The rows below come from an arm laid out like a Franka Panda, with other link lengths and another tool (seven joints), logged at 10 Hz.
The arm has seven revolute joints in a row. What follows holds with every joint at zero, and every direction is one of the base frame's.
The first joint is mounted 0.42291 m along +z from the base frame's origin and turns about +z.
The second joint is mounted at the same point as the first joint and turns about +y.
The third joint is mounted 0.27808 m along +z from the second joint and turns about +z.
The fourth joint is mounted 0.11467 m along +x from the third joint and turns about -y.
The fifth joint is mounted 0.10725 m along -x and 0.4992 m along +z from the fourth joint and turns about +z.
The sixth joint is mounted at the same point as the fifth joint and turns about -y.
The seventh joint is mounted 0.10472 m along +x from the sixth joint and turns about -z.
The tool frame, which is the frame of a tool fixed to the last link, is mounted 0.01 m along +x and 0.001 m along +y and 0.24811 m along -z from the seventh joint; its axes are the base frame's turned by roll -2.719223, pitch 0 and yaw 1.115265 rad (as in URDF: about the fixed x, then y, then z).
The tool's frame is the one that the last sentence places.
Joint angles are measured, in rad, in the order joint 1, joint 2, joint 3, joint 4, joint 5, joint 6, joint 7. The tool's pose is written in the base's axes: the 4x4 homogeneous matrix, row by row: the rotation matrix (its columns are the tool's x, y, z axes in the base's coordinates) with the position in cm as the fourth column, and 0 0 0 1 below. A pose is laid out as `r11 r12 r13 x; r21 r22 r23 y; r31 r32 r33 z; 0 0 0 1`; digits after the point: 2 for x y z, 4 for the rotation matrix.
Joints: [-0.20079, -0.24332, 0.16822, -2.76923, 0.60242, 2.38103, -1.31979]
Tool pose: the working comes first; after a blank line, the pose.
Where each joint sits with the arm in this pose, in the base's axes (m; each line is computed from the numbers above, not from the rounded line before):
joint 1: 0.0000 0.0000 0.4229
joint 2: 0.0000 0.0000 0.4229
joint 3: -0.0657 0.0134 0.6928
joint 4: 0.0457 0.0103 0.7200
joint 5: 0.4196 -0.0177 0.3735
joint 6: 0.4196 -0.0177 0.3735
joint 7: 0.5106 -0.0650 0.3521
the tool: 0.5081 0.0304 0.1229

-0.3394 0.8430 -0.4173 50.81; 0.8751 0.4457 0.1886 3.04; 0.3450 -0.3012 -0.8890 12.29; 0 0 0 1
